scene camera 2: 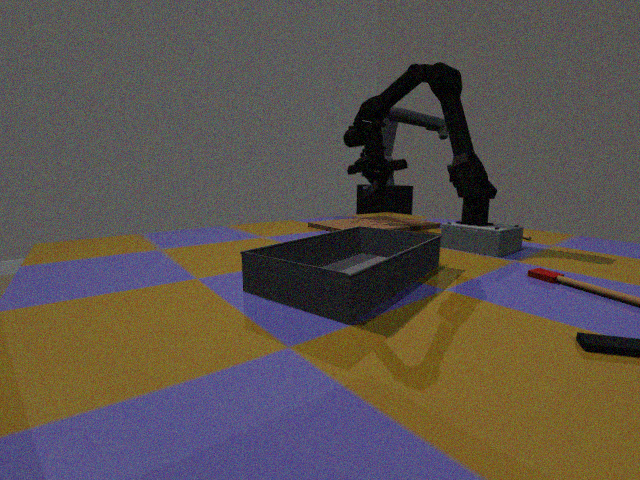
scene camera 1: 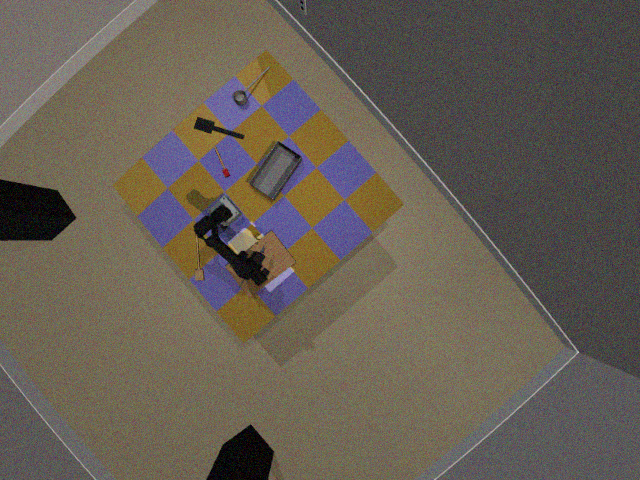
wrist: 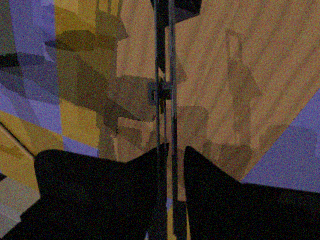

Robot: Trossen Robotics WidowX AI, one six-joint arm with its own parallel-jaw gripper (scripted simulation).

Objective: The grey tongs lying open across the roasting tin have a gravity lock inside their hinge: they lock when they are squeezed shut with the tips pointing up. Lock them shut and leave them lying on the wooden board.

The same spot on a wooden board: (wrist: 240, 79) is (scene camera 1: 271, 263). The same spot on a roasting tin: (scene camera 2: 341, 275) is (scene camera 1: 279, 141).
